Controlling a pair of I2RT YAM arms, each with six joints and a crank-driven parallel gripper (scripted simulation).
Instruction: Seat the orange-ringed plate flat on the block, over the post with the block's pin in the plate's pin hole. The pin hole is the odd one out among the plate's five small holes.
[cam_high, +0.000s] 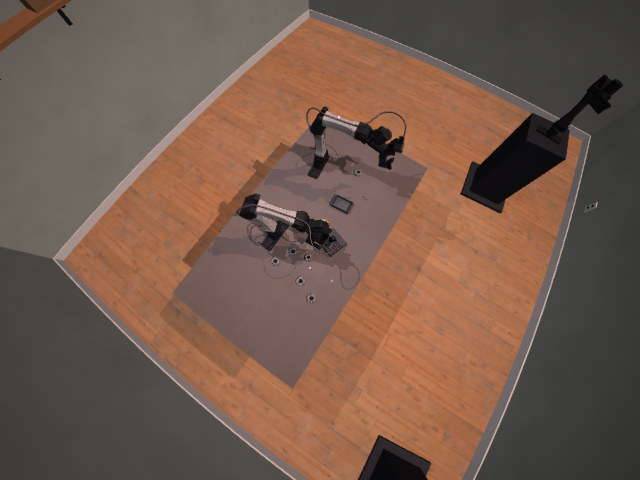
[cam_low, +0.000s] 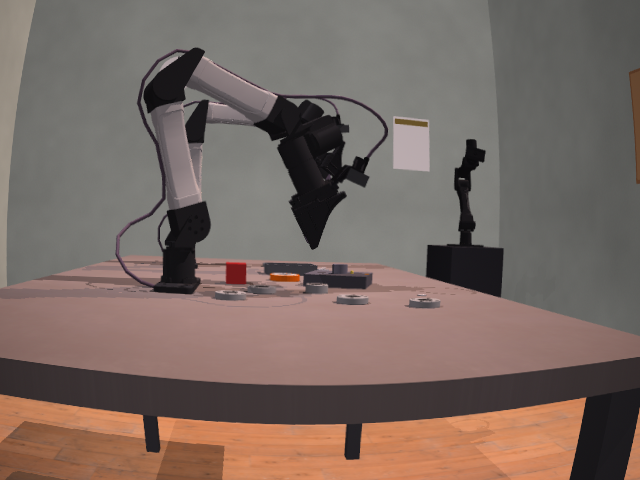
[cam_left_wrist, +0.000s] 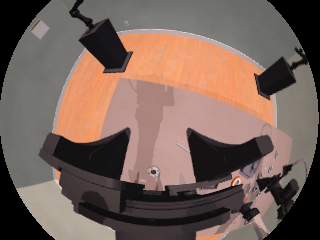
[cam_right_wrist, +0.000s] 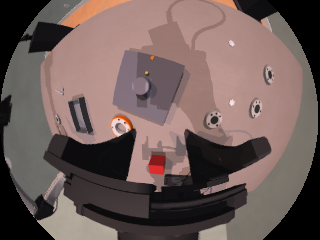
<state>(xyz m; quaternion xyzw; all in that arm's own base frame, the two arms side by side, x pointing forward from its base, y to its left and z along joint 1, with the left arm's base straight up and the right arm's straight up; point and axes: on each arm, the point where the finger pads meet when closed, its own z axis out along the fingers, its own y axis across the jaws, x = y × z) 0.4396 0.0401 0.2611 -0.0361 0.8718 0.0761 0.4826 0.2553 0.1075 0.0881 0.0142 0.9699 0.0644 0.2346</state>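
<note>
The orange-ringed plate is 30 mm behind my right hand, 120 mm to the left of it and 80 mm below it. Round my right hand: red cube: 150 mm behind, 30 mm to the left, 70 mm below; then dark tray: 10 mm ahead, 290 mm to the left, 80 mm below; then dark block: 90 mm ahead, 30 mm to the left, 70 mm below.
</note>
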